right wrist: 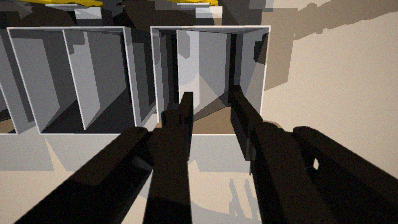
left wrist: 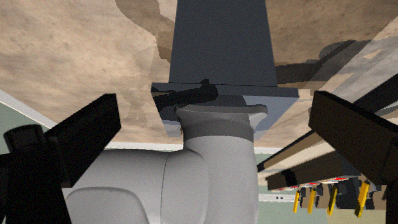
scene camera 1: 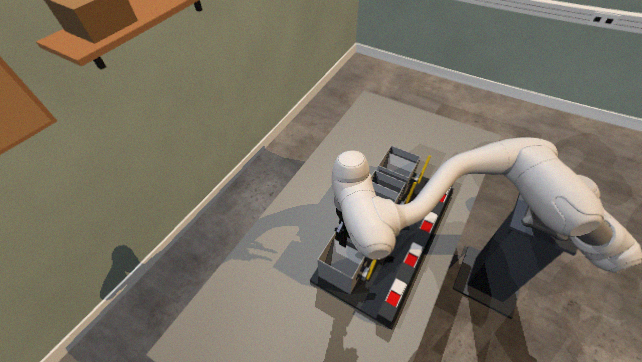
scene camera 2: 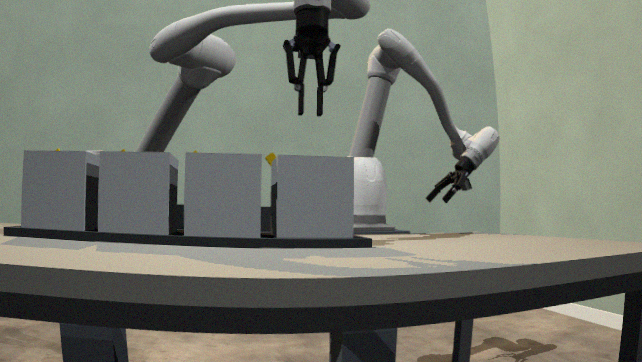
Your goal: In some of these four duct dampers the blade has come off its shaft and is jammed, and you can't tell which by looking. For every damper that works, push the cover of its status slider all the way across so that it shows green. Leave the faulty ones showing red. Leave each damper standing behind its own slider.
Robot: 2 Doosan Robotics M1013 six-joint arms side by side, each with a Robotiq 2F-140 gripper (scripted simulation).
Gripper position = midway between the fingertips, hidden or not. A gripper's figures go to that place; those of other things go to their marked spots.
Labels:
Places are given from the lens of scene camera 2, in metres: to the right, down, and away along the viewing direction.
my left gripper (scene camera 2: 435,200): 0.47, 0.08, 1.81
my right gripper (scene camera 2: 310,114): -0.02, -0.14, 0.98
damper (scene camera 2: 59,188): -0.54, 0.01, 0.79
damper (scene camera 2: 222,193): -0.19, 0.02, 0.86
damper (scene camera 2: 137,192): -0.36, 0.02, 0.83

